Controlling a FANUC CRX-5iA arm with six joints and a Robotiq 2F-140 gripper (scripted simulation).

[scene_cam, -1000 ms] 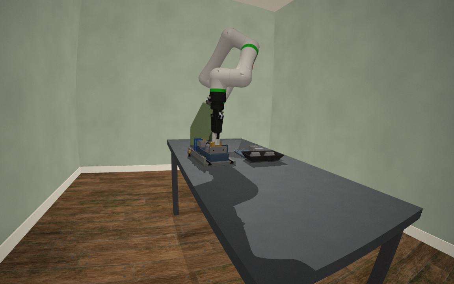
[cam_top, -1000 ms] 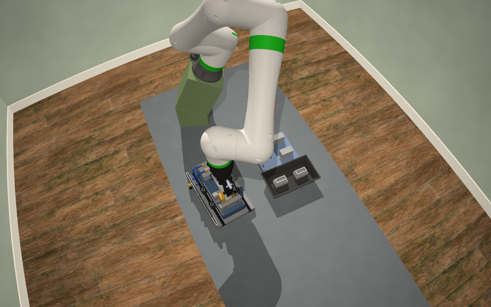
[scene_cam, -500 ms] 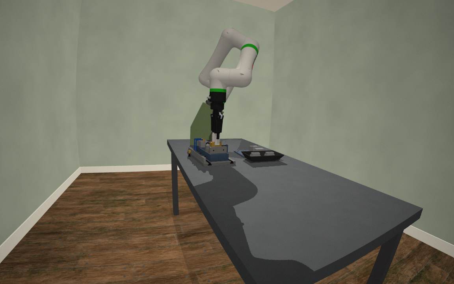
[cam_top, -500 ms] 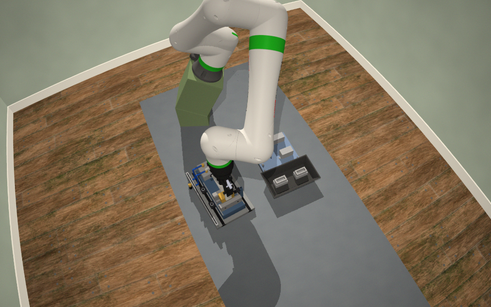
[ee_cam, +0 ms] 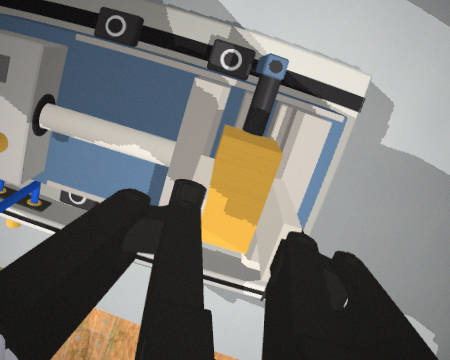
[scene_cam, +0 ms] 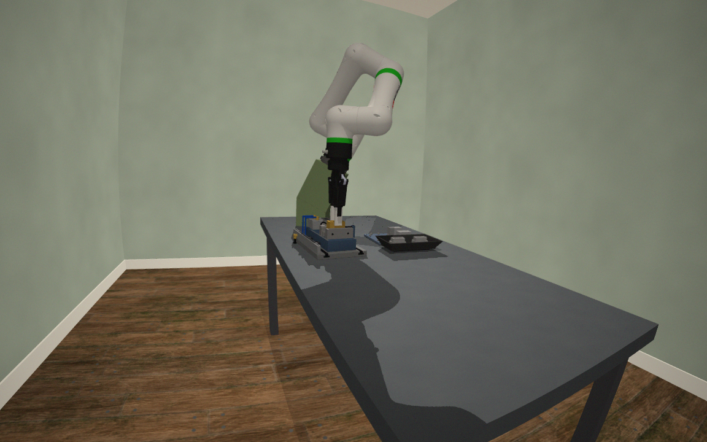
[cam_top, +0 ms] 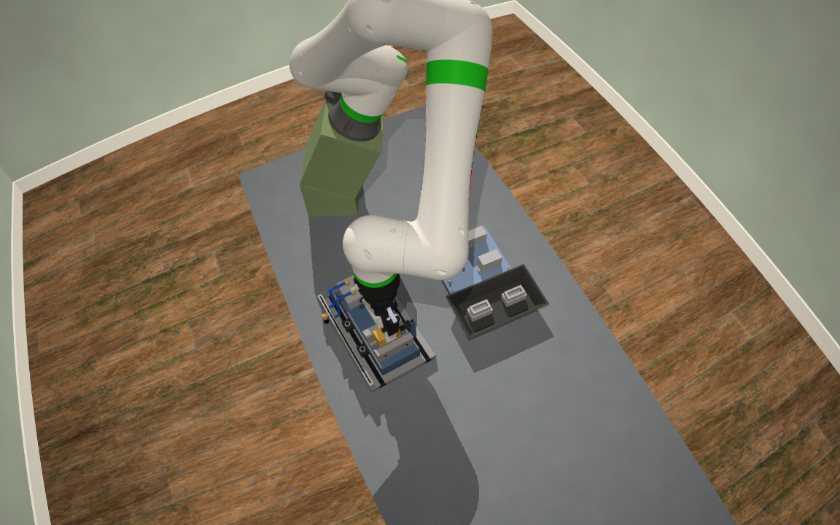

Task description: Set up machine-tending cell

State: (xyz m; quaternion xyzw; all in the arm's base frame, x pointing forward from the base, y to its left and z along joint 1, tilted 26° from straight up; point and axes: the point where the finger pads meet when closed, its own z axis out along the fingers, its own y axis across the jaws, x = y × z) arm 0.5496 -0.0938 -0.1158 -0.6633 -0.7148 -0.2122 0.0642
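The moving jaw is 3 cm behind my hand and 6 cm below it. The rest, counted from my hand: fixed jaw (3 cm ahead, 6 cm below); then brass blank (4 cm below); then work stop rod (1 cm behind, 5 cm to the left, 5 cm below).
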